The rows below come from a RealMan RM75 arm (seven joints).
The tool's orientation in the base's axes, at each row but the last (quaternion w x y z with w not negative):
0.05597, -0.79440, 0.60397, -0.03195
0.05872, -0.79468, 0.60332, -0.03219
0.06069, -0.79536, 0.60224, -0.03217
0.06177, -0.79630, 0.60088, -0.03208
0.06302, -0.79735, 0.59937, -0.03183
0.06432, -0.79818, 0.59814, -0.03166
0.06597, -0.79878, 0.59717, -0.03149
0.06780, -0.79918, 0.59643, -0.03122
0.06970, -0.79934, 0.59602, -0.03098
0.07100, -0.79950, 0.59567, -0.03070
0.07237, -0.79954, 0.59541, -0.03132
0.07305, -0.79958, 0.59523, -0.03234
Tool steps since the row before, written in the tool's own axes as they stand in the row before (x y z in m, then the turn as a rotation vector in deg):
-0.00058, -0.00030, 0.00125, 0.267, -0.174, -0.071
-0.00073, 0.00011, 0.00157, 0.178, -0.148, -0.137
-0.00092, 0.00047, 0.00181, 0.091, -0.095, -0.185
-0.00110, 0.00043, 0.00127, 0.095, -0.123, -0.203
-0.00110, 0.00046, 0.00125, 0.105, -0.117, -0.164
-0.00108, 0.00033, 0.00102, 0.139, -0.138, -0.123
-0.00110, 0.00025, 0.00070, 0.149, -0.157, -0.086
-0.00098, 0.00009, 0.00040, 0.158, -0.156, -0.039
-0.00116, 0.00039, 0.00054, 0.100, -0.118, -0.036
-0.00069, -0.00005, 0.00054, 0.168, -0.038, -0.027
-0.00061, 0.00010, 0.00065, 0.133, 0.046, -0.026
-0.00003, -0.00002, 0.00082, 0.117, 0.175, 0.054
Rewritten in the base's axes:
0.00028, 0.00070, -0.00119, 0.230, -0.215, 0.088
-0.00011, 0.00076, -0.00156, 0.173, -0.140, 0.152
-0.00047, 0.00086, -0.00184, 0.092, -0.073, 0.194
-0.00055, 0.00102, -0.00129, 0.118, -0.070, 0.216
-0.00059, 0.00101, -0.00127, 0.120, -0.079, 0.176
-0.00049, 0.00101, -0.00103, 0.155, -0.103, 0.137
-0.00046, 0.00103, -0.00070, 0.180, -0.105, 0.103
-0.00031, 0.00094, -0.00038, 0.188, -0.110, 0.056
-0.00063, 0.00104, -0.00055, 0.136, -0.065, 0.050
-0.00008, 0.00072, -0.00050, 0.081, -0.152, 0.026
-0.00018, 0.00061, -0.00064, -0.009, -0.142, 0.014
0.00012, 0.00010, -0.00081, -0.124, -0.157, -0.085

